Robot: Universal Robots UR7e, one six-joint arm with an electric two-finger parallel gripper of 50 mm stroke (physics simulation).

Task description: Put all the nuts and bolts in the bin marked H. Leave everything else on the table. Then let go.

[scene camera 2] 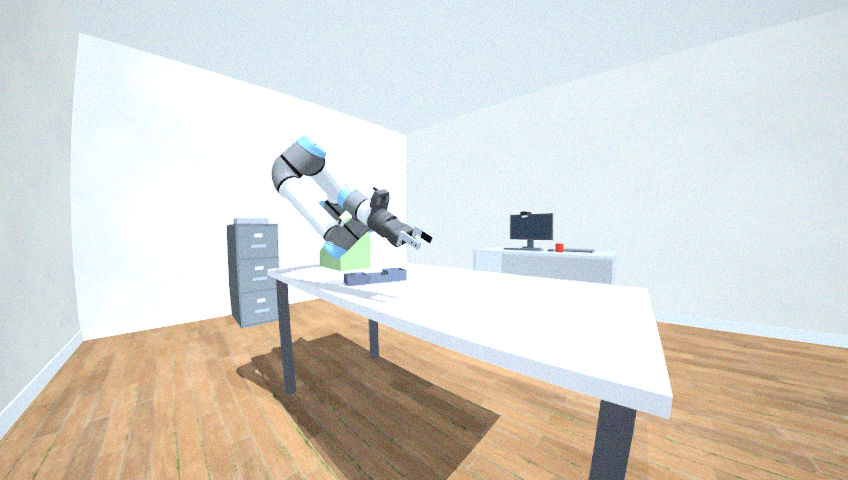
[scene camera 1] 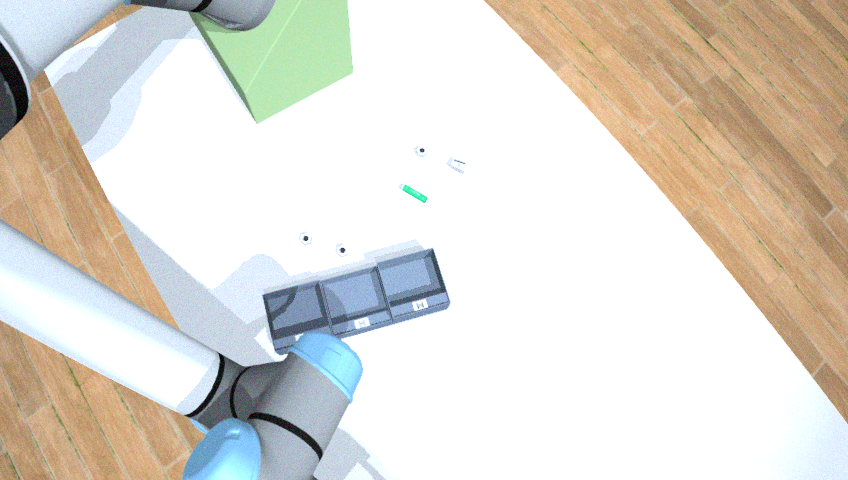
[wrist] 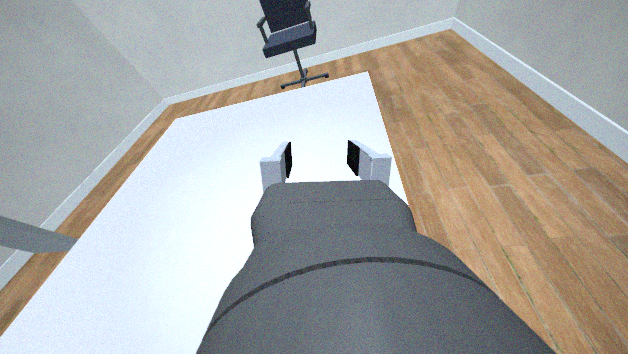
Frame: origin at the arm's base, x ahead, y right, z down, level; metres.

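Seen in the pictures: gripper, fingertip midpoint: [scene camera 2: 425, 243] [wrist: 319, 153].
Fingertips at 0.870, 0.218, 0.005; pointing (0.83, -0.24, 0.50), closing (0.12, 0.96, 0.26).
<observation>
Offsets run from my fingertips to a thing's top centre, as dx, dy, dz.
Three silver nuts with dark holes {-0.533, -0.104, +0.171} [scene camera 1: 305, 237] {-0.487, -0.141, +0.171} [scene camera 1: 342, 249] {-0.561, -0.335, +0.171} [scene camera 1: 421, 150] lie on the white table, two near the bin block and one farther up. No bolt can be made out. The dark three-compartment bin block {-0.406, -0.115, +0.133} [scene camera 1: 385, 297] [scene camera 2: 374, 278] stands on the table. Its middle label {-0.375, -0.105, +0.151} [scene camera 1: 361, 322] looks like H; its right label {-0.350, -0.186, +0.137} [scene camera 1: 420, 304] is too blurred to read surely, and its left label is mostly hidden by the arm. No items show in the compartments. My gripper [scene camera 2: 424, 240] [wrist: 319, 153] is open and empty, high above the table, tilted outward.
A green pen-like piece {-0.507, -0.283, +0.169} [scene camera 1: 413, 193] and a small silver sharpener-like block {-0.508, -0.370, +0.168} [scene camera 1: 457, 164] lie near the far nut. A big green box [scene camera 1: 297, 65] [scene camera 2: 351, 256] stands near the arm base. An office chair [wrist: 290, 40] stands beyond the table.
</observation>
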